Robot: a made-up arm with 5 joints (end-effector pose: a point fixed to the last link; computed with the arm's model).
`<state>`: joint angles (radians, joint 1 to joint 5).
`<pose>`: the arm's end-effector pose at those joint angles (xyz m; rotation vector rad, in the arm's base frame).
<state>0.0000 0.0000 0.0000 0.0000 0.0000</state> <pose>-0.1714 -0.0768 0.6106 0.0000 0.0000 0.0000</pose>
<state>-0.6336 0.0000 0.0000 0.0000 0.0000</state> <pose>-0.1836 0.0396 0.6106 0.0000 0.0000 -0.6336</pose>
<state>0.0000 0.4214 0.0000 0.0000 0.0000</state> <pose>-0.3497 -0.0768 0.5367 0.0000 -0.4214 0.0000</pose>
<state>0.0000 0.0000 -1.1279 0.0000 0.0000</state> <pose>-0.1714 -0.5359 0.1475 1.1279 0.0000 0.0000</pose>
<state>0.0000 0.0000 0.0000 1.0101 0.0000</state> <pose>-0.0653 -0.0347 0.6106 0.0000 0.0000 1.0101</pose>
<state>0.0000 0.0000 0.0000 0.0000 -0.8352</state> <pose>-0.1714 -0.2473 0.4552 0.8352 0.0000 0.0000</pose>
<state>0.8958 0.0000 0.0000 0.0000 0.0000</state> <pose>-0.0471 -0.1818 0.6106 0.0000 0.0000 0.8958</pose>
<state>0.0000 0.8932 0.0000 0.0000 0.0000</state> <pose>-0.4938 -0.0768 0.3762 0.0000 -0.8932 0.0000</pose>
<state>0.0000 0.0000 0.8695 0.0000 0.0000</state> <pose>-0.1714 0.4258 0.5040 -0.8695 0.0000 0.0000</pose>
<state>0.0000 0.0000 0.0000 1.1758 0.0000</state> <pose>-0.0542 -0.0187 0.6106 0.0000 0.0000 1.1758</pose>
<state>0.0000 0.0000 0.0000 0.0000 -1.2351</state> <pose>-0.1714 -0.2713 0.3447 1.2351 0.0000 0.0000</pose>
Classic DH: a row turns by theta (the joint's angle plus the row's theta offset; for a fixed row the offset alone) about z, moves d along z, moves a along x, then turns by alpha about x. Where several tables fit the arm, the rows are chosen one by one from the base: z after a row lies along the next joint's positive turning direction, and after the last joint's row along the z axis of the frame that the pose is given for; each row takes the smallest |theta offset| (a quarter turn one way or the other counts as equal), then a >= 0, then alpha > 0; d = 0 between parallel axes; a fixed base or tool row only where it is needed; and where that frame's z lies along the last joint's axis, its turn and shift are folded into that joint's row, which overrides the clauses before.
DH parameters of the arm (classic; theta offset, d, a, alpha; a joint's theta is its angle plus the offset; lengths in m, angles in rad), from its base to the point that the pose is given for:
joint 1: 0 0.1568 -0.0878 1.5708
joint 2: -1.5708 -0.0597 0.1407 1.5708
joint 3: 1.5708 0.0686 0.0195 -1.5708
joint 4: 0 0.3246 0.0271 1.5708
joint 5: 0 0.015 0.0899 -1.5708
tool (fixed): 1.5708 0.2699 0 0

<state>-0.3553 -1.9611 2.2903 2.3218 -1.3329</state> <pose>-0.4968 0.3618 0.1817 0.3341 -1.9758 -0.3015</pose>
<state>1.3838 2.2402 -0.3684 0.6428 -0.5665</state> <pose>0.2673 -0.3807 0.0563 -1.2455 1.9715 -2.0233</pose>
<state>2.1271 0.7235 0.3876 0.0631 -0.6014</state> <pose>0.2261 -0.3516 0.4286 0.8579 -0.2163 2.1469</pose>
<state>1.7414 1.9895 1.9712 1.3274 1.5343</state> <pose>-0.4918 0.2557 0.0119 -2.0062 -1.5766 -0.4889</pose>
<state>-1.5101 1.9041 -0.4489 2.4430 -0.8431</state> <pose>0.0156 0.4493 0.1681 -1.1979 0.7737 0.6669</pose>
